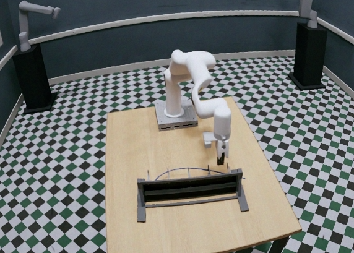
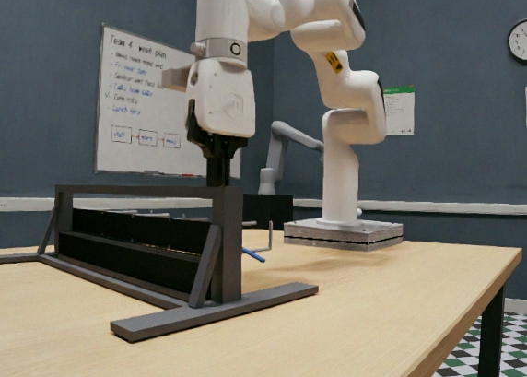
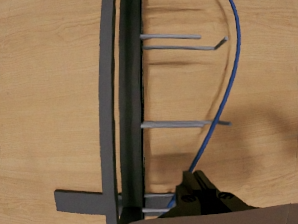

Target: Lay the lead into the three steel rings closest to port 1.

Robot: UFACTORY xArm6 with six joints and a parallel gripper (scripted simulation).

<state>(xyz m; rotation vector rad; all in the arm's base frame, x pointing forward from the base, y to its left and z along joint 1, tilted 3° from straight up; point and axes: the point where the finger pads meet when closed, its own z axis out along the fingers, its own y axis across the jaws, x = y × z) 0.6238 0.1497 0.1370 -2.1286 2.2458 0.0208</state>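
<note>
The grey rack is 50 mm ahead of my hand, 150 mm to the right of it and 100 mm below it.
</note>
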